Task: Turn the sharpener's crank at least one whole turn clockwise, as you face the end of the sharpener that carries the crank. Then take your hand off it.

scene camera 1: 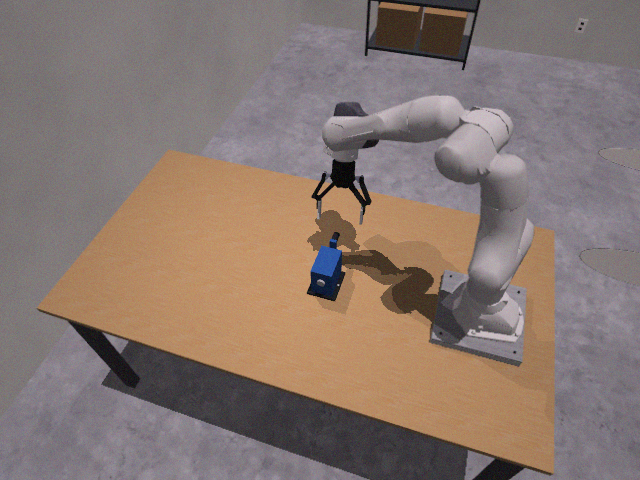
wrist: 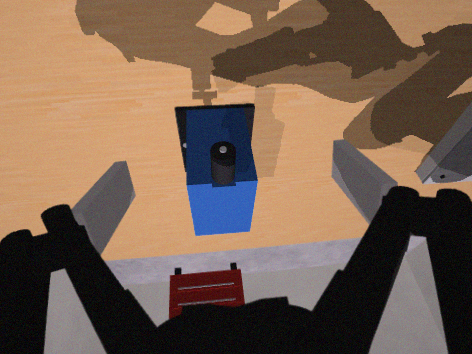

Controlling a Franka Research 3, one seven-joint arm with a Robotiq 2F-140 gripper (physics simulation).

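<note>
The blue sharpener (scene camera 1: 326,262) (wrist: 222,210) stands upright on its black base on the table. Its crank is on the end away from scene camera 1. The crank's black handle (scene camera 1: 335,236) (wrist: 223,169) sticks out from that end; in scene camera 1 it shows just above the body's far top edge. My gripper (scene camera 1: 340,220) (wrist: 231,168) is open and empty, pointing down. It is above and beyond the crank end, apart from the sharpener. In the wrist view the handle appears between the two widely spread fingers. The crank arm is mostly hidden behind the handle there.
The wooden table (scene camera 1: 206,310) (wrist: 60,125) carries the arm's grey base plate (scene camera 1: 478,350) (wrist: 455,145) at the right. A shelf rack (scene camera 1: 367,31) with brown boxes (scene camera 1: 398,26) stands on the floor behind. A red slatted object (wrist: 206,295) shows beyond the table edge in the wrist view.
</note>
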